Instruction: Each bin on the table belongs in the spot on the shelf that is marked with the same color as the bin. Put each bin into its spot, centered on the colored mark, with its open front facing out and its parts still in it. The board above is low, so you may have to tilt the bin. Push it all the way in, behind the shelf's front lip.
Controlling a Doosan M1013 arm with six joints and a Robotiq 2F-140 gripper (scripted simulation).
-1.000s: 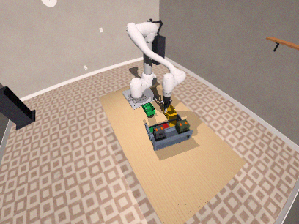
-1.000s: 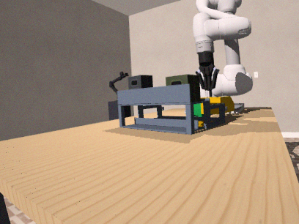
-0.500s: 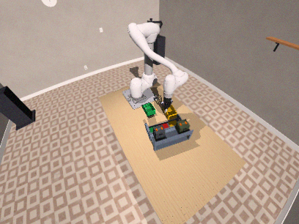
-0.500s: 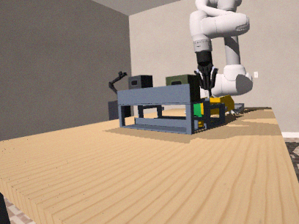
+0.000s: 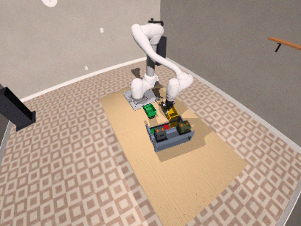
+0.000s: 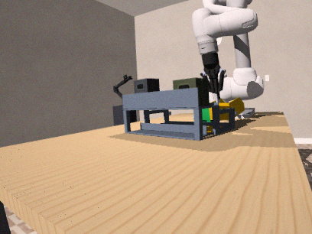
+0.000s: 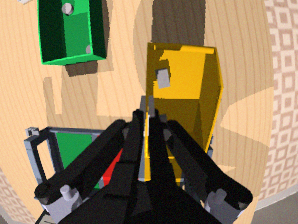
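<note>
The yellow bin lies 50 mm to the left of my hand, 40 mm below it and 10 mm ahead of it. Round my hand: dark box: 260 mm to the right, 200 mm ahead, 40 mm above; then green bin: 200 mm behind, 90 mm to the right, 80 mm below.
</note>
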